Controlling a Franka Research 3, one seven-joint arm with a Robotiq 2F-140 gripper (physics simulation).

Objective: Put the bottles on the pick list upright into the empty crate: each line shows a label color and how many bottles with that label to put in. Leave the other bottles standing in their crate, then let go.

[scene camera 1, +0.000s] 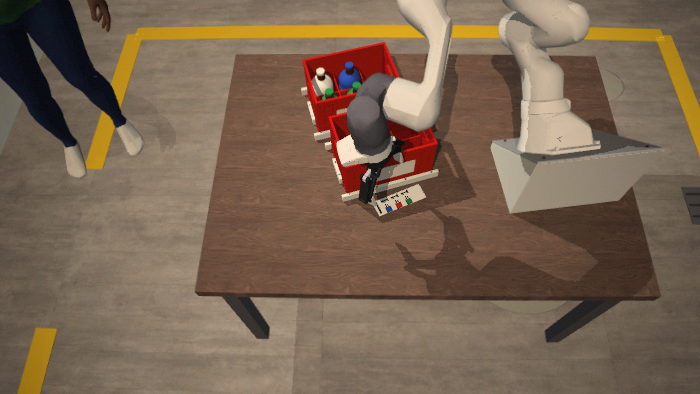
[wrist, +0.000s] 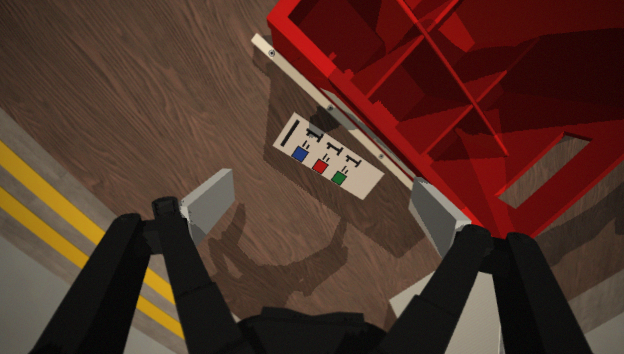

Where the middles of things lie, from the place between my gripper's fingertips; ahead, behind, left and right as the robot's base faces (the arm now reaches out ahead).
My gripper is now 5 cm past the pick list (scene camera 1: 412, 194), 2 cm to the left of it and 14 cm above it.
